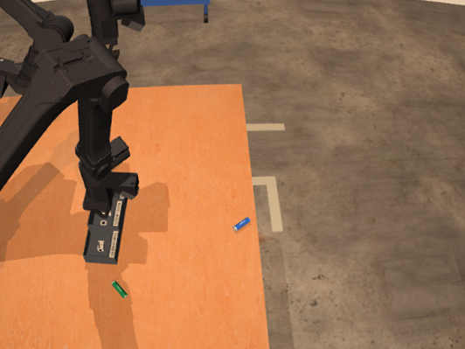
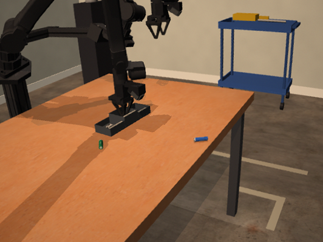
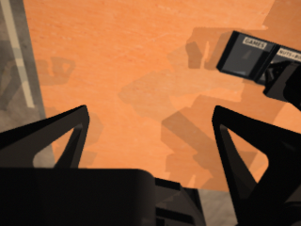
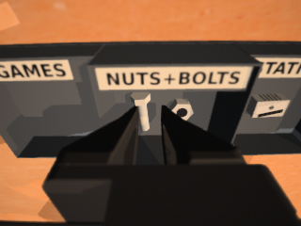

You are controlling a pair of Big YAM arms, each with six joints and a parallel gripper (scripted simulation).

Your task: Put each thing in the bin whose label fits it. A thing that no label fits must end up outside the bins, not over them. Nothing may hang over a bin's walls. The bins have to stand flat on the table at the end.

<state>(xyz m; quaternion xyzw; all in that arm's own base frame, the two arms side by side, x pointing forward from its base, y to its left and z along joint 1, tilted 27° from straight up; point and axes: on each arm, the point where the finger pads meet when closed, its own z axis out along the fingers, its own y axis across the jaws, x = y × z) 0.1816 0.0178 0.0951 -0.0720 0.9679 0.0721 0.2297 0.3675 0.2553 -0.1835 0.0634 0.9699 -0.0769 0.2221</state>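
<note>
The bolt lies 10 mm to the left of my right hand and 10 mm below it. The rest, counted from my right hand: pencil sharpener 10 mm ahead, 100 mm to the right, 10 mm below; green battery 80 mm ahead, 210 mm to the right, 20 mm below; nut 30 mm to the right, 10 mm below.
</note>
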